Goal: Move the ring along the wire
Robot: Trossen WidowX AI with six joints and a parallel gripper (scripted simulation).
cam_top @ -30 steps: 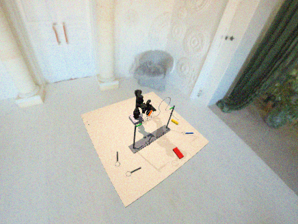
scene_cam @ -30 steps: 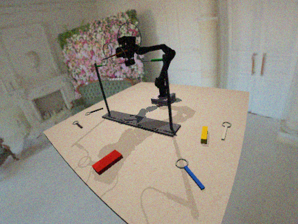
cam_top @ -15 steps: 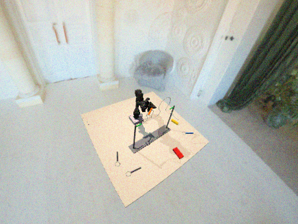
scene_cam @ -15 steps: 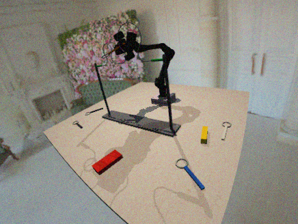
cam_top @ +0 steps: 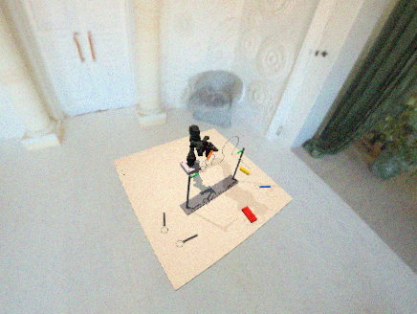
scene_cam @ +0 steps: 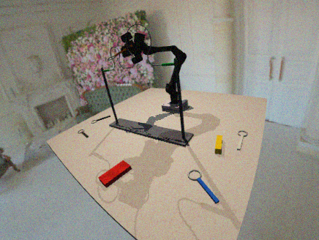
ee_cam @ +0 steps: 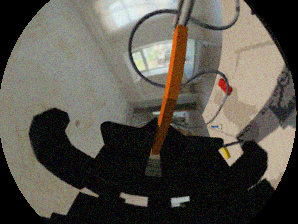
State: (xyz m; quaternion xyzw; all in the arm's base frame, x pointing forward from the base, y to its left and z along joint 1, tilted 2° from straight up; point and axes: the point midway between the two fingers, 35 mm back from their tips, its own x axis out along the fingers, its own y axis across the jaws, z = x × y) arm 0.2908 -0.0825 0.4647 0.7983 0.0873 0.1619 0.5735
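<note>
Now: the orange-handled ring 8 cm to the right of my gripper tip, 3 cm below it and 1 cm behind it. Round my gripper tip: red block: 50 cm below, 38 cm ahead, 11 cm to the left; yellow block: 49 cm below, 48 cm to the left, 5 cm ahead; blue-handled ring: 50 cm below, 46 cm to the left, 29 cm ahead.
</note>
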